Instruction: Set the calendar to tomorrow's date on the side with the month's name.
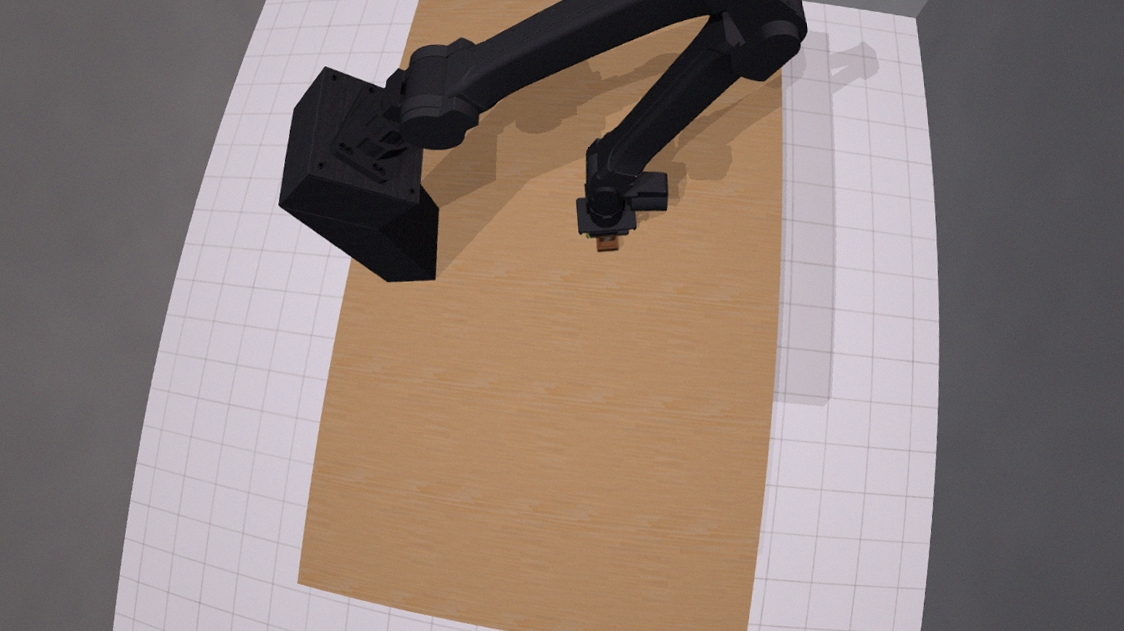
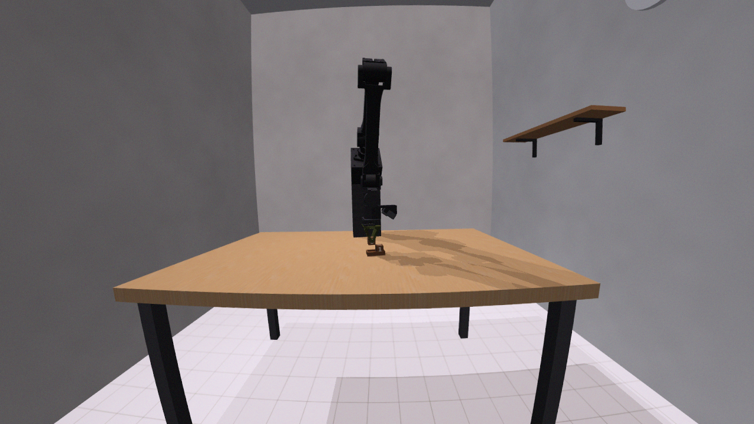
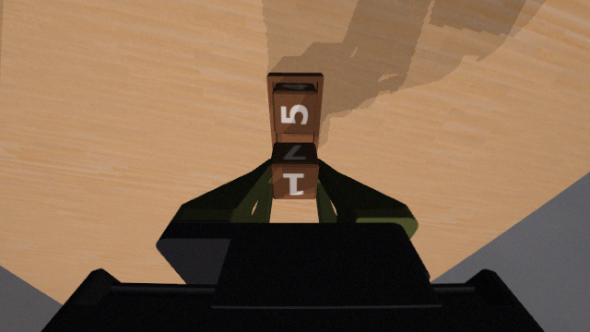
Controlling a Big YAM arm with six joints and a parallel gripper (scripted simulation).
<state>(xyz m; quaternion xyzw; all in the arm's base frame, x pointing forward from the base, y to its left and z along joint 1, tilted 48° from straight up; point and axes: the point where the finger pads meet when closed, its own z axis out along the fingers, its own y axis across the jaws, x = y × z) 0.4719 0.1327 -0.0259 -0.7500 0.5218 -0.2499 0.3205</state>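
Right now my hand is right at the cube. The rest, counted from my hand: brown calendar tray (10 mm behind, 10 mm to the left, 50 mm below).
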